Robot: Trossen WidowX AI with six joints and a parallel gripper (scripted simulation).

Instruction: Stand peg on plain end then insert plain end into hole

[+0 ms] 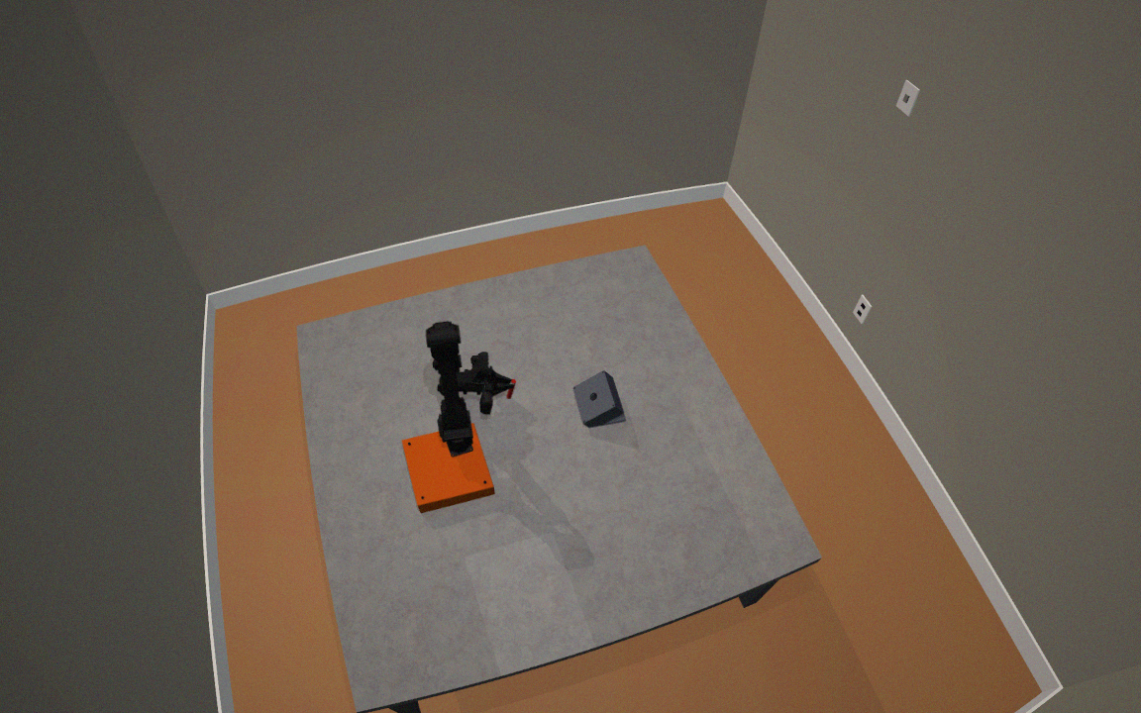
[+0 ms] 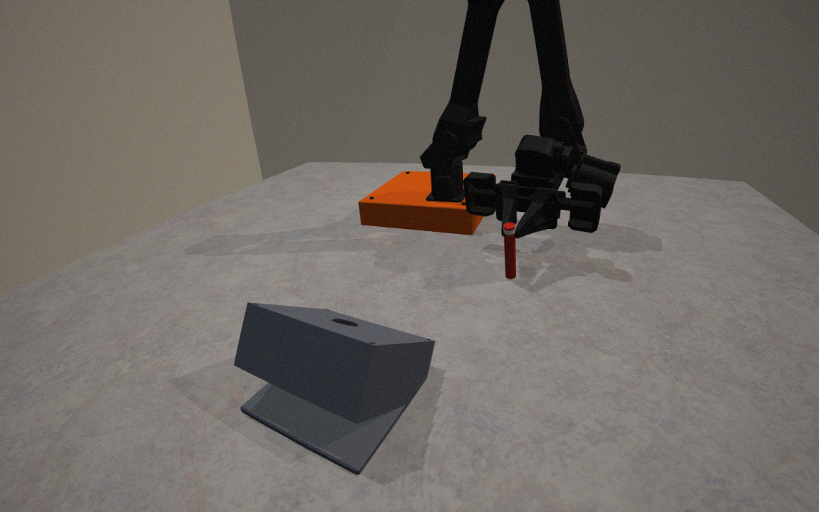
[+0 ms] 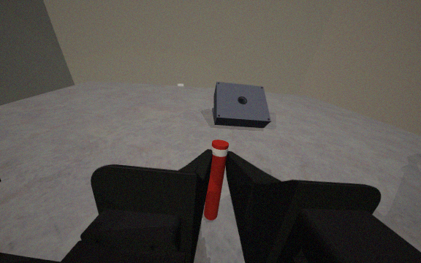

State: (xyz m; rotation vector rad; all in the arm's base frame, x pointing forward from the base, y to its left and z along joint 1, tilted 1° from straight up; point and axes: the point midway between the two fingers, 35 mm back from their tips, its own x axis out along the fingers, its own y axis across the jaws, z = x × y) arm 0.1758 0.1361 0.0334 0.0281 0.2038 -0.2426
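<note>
The red peg lies 1 cm below my gripper tip. The rest, counted from my gripper tip: sloped grey panel (22 cm ahead, 12 cm to the right, 3 cm below).
</note>
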